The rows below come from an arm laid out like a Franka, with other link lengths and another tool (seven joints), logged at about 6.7 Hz.
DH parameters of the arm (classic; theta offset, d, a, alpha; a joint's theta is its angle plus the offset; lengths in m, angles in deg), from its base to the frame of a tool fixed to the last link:
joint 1: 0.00 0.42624 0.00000 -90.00
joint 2: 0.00 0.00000 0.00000 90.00
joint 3: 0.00 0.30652 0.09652 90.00
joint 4: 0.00 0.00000 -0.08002 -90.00
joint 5: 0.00 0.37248 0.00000 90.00
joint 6: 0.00 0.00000 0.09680 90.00
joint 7: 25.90 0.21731 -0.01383 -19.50
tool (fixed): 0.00 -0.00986 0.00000 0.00
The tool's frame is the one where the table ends.
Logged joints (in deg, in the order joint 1, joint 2, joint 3, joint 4, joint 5, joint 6, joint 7), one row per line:
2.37, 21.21, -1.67, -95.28, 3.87, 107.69, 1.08
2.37, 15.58, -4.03, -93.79, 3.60, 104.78, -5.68
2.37, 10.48, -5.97, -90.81, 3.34, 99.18, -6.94
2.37, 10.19, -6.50, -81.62, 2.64, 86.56, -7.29
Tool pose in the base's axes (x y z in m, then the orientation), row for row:
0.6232, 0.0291, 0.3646, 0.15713, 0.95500, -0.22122, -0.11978
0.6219, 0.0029, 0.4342, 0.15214, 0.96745, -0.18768, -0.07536
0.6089, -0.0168, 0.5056, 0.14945, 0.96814, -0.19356, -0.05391
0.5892, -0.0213, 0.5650, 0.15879, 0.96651, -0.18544, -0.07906
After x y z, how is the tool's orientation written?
As a quaternion, w x y z.
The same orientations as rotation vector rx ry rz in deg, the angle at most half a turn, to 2 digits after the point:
156.58, -36.27, -19.64
159.06, -30.86, -12.39
159.41, -31.87, -8.88
158.32, -30.38, -12.95

